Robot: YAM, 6 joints.
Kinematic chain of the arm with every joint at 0, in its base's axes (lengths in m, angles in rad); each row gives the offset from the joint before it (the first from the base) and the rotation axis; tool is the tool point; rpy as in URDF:
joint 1: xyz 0 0 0.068 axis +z
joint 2: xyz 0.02 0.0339 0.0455 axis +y
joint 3: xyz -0.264 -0.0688 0 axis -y
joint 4: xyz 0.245 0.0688 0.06 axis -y
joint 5: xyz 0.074 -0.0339 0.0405 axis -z
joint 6: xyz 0.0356 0 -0.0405 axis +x
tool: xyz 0 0 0 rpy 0 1.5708 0
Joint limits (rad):
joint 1: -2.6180..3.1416
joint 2: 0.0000..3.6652
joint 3: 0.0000..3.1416
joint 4: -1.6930..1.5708
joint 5: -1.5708..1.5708
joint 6: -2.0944..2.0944
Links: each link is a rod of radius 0.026 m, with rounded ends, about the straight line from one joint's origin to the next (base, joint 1, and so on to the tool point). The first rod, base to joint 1, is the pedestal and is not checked.
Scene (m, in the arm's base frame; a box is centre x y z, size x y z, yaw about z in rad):
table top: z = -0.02
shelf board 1: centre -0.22 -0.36 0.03 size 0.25 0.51 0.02 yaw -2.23
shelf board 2: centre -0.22 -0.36 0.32 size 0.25 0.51 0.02 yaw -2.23
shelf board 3: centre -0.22 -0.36 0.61 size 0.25 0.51 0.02 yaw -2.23
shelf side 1: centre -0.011 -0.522 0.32 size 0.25 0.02 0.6 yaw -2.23
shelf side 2: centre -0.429 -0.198 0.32 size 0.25 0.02 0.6 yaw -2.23
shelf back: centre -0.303 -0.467 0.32 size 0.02 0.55 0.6 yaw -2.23
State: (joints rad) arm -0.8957 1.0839 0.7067 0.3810 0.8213 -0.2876
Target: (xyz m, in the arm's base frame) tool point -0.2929 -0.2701 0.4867
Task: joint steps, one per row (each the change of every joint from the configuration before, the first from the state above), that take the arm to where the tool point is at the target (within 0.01 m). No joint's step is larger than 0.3 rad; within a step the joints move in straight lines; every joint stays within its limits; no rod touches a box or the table.
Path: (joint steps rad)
1: -0.2885 0.1323 0.2103 0.0250 -0.0220 0.0000
2: -0.2885 0.1323 0.2103 0.0249 -0.0220 0.0000
3: -0.2886 0.1323 0.2103 0.0250 -0.0220 0.0000
4: -0.2885 0.1323 0.2104 0.0250 -0.0220 0.0000
5: -0.2885 0.1323 0.2103 0.0249 -0.0221 0.0000

